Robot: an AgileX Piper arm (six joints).
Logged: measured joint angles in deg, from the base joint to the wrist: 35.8 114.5 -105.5 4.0 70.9 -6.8; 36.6 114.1 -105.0 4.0 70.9 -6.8; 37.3 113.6 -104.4 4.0 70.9 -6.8; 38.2 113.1 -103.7 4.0 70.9 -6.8; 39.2 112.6 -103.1 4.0 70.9 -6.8; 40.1 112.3 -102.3 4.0 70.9 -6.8; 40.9 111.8 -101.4 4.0 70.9 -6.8; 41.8 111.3 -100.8 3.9 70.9 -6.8; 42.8 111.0 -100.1 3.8 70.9 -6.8; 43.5 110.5 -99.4 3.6 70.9 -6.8; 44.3 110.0 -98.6 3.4 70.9 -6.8; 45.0 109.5 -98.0 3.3 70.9 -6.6; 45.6 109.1 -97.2 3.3 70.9 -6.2; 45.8 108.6 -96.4 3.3 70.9 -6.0; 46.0 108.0 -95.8 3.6 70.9 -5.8; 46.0 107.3 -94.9 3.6 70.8 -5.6; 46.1 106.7 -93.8 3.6 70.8 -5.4
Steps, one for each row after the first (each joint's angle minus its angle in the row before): 0.8 -0.4 0.5 0.0 0.0 0.0; 0.7 -0.5 0.6 0.0 0.0 0.0; 0.9 -0.5 0.7 0.0 0.0 0.0; 1.0 -0.5 0.6 0.0 0.0 0.0; 0.9 -0.3 0.8 0.0 0.0 0.0; 0.8 -0.5 0.9 0.0 0.0 0.0; 0.9 -0.5 0.6 -0.1 0.0 0.0; 1.0 -0.3 0.7 -0.1 0.0 0.0; 0.7 -0.5 0.7 -0.2 0.0 0.0; 0.8 -0.5 0.8 -0.2 0.0 0.0; 0.7 -0.5 0.6 -0.1 0.0 0.2; 0.6 -0.4 0.8 0.0 0.0 0.4; 0.2 -0.5 0.8 0.0 0.0 0.2; 0.2 -0.6 0.6 0.3 0.0 0.2; 0.0 -0.7 0.9 0.0 -0.1 0.2; 0.1 -0.6 1.1 0.0 0.0 0.2
